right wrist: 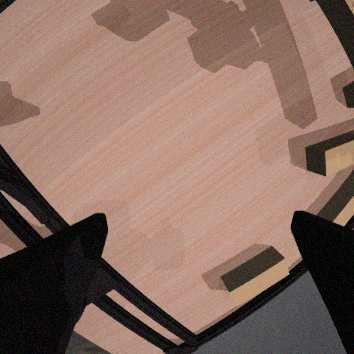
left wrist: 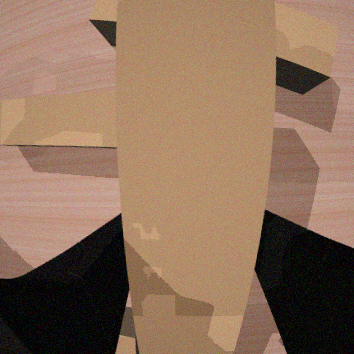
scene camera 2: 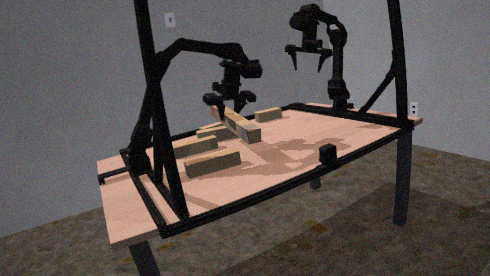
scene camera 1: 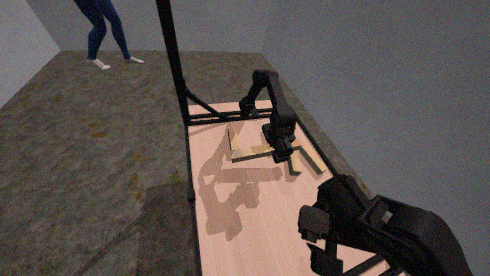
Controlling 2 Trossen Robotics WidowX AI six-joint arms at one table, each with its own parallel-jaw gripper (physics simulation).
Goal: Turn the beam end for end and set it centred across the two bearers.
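Note:
The beam is pale wood and held level, a little above the table, its shadow apart from it. My left gripper is shut on it, a finger against each side. No coloured band shows clearly on it. One pale block and another lie parallel; a third block lies beyond, under the beam's far end in the left wrist view. I cannot tell which two are the bearers. My right gripper is open, high above the table.
A block lies by the table's long edge, and another block lies apart from the others. Black frame rails and posts edge the table. A small black box stands at the front rail.

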